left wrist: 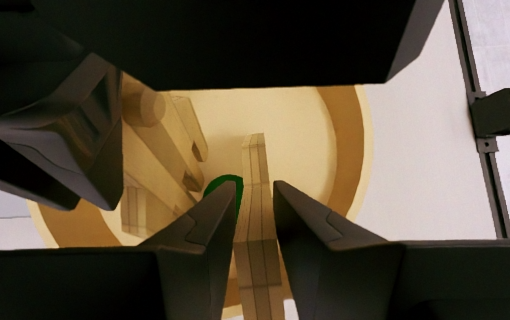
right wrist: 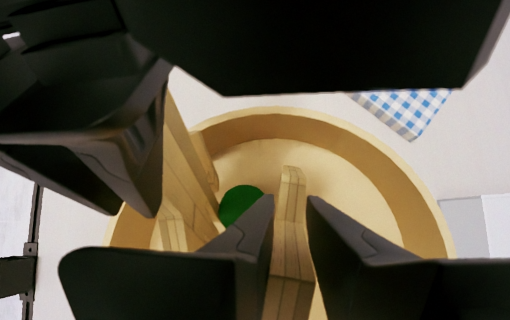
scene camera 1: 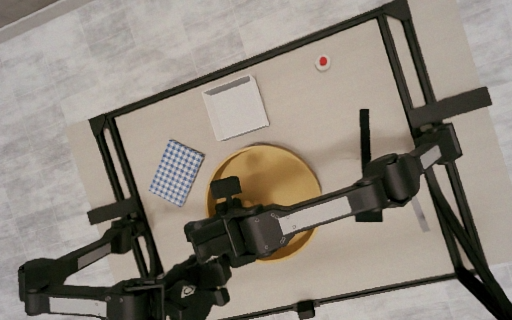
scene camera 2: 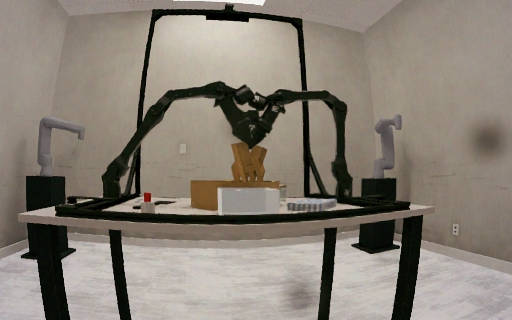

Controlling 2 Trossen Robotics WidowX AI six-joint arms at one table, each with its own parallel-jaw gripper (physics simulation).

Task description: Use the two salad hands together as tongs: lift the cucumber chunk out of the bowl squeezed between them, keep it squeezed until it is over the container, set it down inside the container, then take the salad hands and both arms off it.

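Frame: origin at the left arm's base, x ahead, y left, z up, level; millimetres.
Seen in the pictures: left gripper, between the fingertips: (left wrist: pixel 254 190) (right wrist: pixel 136 208) (scene camera 2: pixel 249 148); right gripper, between the fingertips: (left wrist: pixel 95 201) (right wrist: pixel 289 204) (scene camera 2: pixel 252 147); left arm's base, origin of its link: (scene camera 1: pixel 135 227) (scene camera 2: pixel 344 197); right arm's base, origin of its link: (scene camera 1: pixel 432 141) (scene camera 2: pixel 111 198).
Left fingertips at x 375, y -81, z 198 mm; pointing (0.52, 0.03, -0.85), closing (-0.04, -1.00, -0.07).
Observation:
Offsets run from my left fingertips to a thing's top centre.
The yellow bowl {53 mm left, 65 mm ahead, 124 mm down} (scene camera 1: pixel 295 175) (scene camera 2: pixel 205 195) (left wrist: pixel 352 150) (right wrist: pixel 280 125) stands mid-table. My left gripper (left wrist: pixel 254 190) is shut on the left salad hand {10 mm right, 13 mm back, 18 mm up} (left wrist: pixel 257 215) (right wrist: pixel 187 175). My right gripper (right wrist: pixel 289 204) is shut on the right salad hand {57 mm left, 26 mm ahead, 23 mm up} (right wrist: pixel 291 235) (left wrist: pixel 160 170). Both wooden hands are low over the bowl, close together, their lower ends about level with its rim in scene camera 2. The green cucumber chunk {29 mm left, 0 mm ahead, 148 mm down} (left wrist: pixel 220 183) (right wrist: pixel 242 202) shows between them in the wrist views, partly hidden by fingers; its full contact is unclear. The white container {331 mm left, 67 mm ahead, 141 mm down} (scene camera 1: pixel 259 100) (scene camera 2: pixel 248 201) (right wrist: pixel 495 220) stands beside the bowl.
A blue-checked cloth {208 mm left, 183 mm back, 192 mm down} (scene camera 1: pixel 177 172) (scene camera 2: pixel 311 204) (right wrist: pixel 415 110) lies beside the bowl. A small white object with a red top {371 mm left, 335 mm ahead, 153 mm down} (scene camera 1: pixel 323 63) (scene camera 2: pixel 147 202) stands near the table edge. A black T-shaped piece {64 mm left, 367 mm ahead, 209 mm down} (scene camera 1: pixel 364 140) lies under the right arm. The arms meet closely above the bowl.

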